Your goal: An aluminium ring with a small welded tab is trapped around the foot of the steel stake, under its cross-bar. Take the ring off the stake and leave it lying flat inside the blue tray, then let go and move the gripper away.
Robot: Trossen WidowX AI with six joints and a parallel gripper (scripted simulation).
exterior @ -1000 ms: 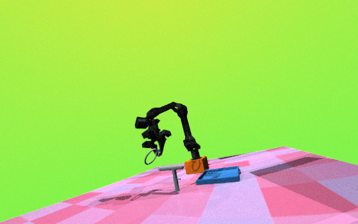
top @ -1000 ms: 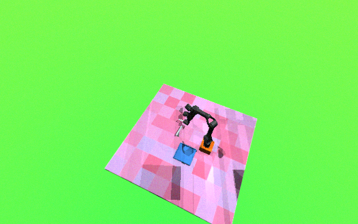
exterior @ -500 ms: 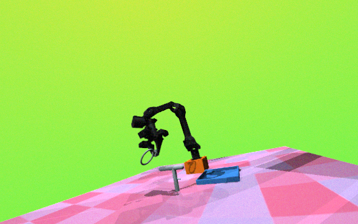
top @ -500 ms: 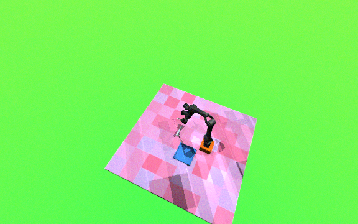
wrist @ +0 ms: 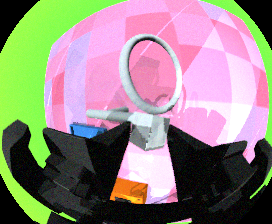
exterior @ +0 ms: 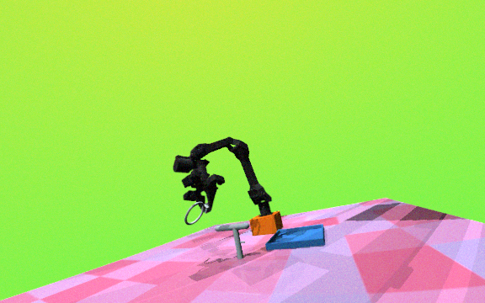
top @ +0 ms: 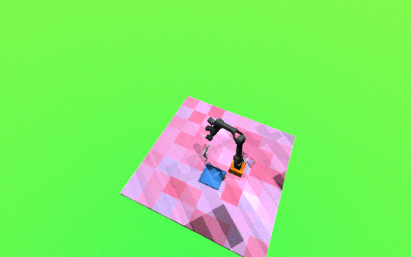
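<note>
Right now my gripper tip is 170 mm past the blue tray, 260 mm to the right of it and 160 mm above it. The rest, counted from my gripper tip: aluminium ring: 50 mm ahead, 10 mm to the right.
</note>
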